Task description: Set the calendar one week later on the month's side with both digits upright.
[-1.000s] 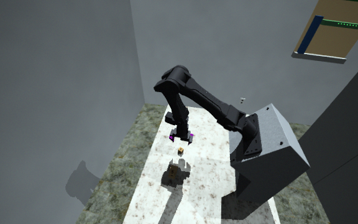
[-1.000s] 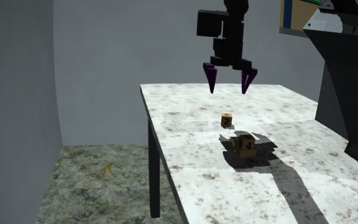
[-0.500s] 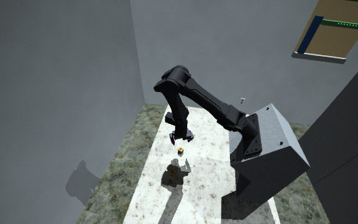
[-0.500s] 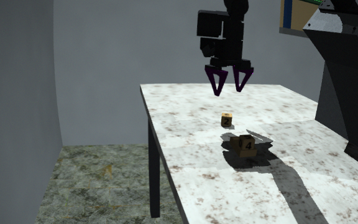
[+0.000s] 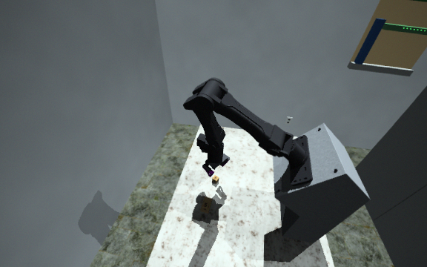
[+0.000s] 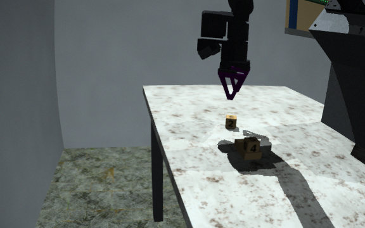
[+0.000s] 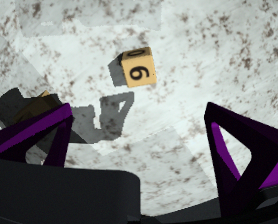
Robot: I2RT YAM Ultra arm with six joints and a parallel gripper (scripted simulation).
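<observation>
Now: hand 80 mm above the wooden digit cube.
</observation>
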